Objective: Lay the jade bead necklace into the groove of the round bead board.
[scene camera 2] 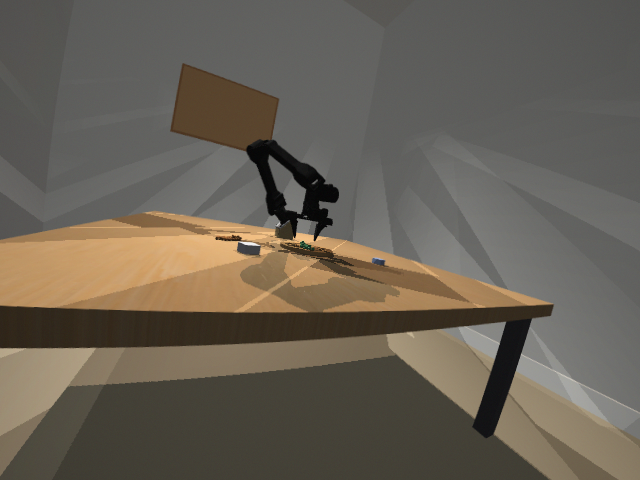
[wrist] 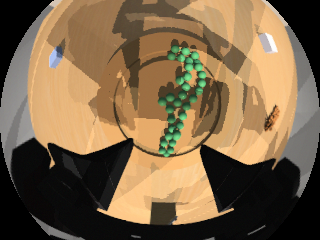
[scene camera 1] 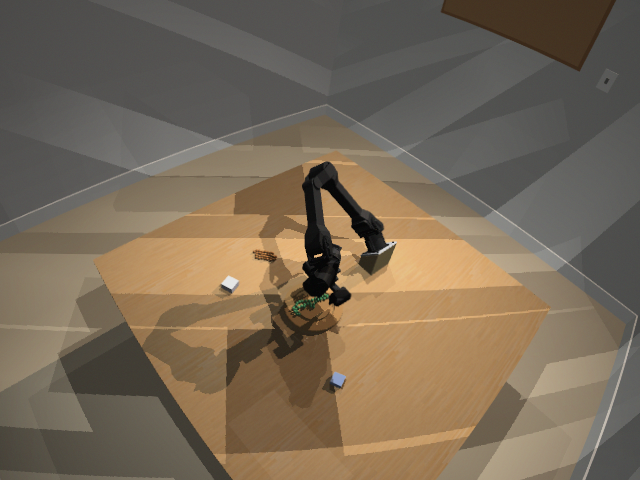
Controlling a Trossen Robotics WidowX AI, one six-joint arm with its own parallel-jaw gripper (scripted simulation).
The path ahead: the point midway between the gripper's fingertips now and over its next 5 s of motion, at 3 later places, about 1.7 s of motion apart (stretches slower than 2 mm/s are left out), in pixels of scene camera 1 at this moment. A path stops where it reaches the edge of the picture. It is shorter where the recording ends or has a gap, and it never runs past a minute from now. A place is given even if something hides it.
The gripper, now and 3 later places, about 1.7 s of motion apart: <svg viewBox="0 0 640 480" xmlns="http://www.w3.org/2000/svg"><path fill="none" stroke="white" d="M322 295L305 301L305 300L314 295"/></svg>
